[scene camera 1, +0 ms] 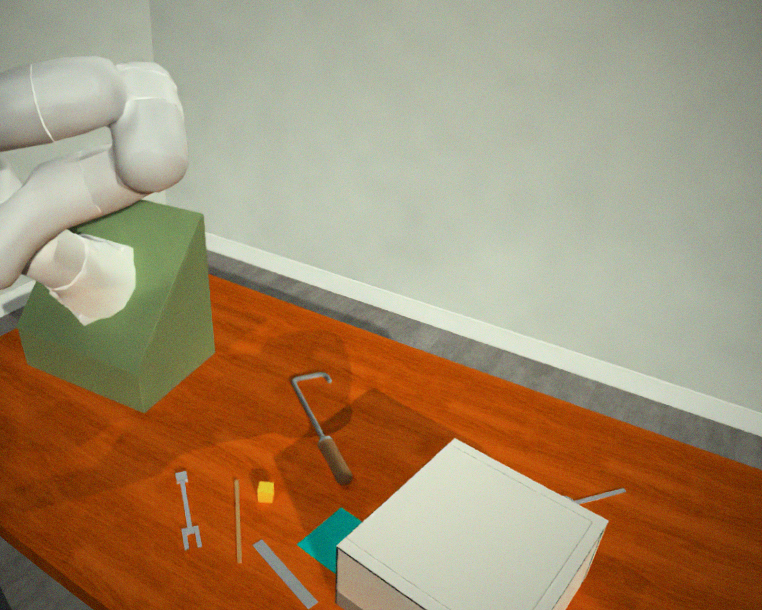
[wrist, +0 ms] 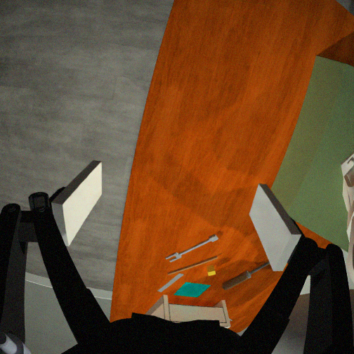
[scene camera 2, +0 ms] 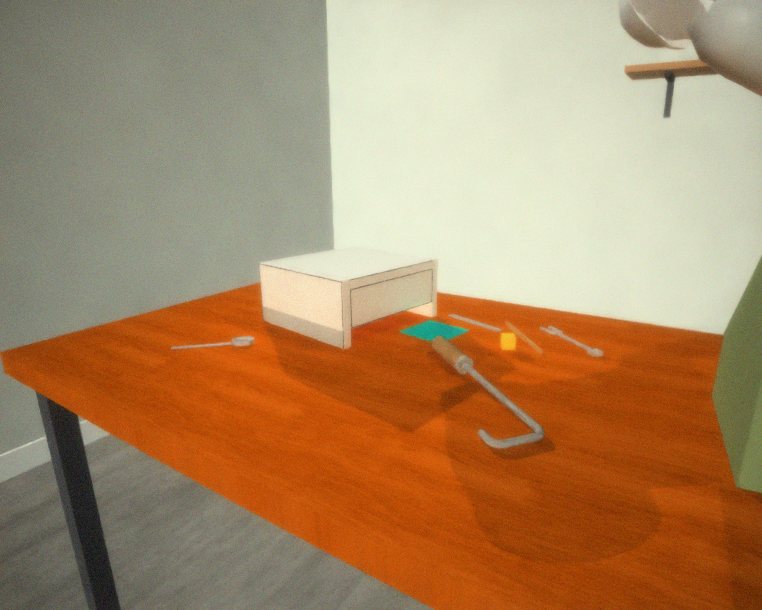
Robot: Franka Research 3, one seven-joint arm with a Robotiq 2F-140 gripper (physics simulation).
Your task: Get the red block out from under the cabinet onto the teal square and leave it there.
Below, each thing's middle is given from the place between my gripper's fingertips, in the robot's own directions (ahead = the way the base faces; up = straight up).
My hand is 51 cm to the right of the hook tool [scene camera 2: 455, 357], 45 cm short of it and 26 cm above it. The rest, counted from my hand: teal square [scene camera 1: 321, 543] (64 cm ahead, 29 cm to the left, 27 cm below).
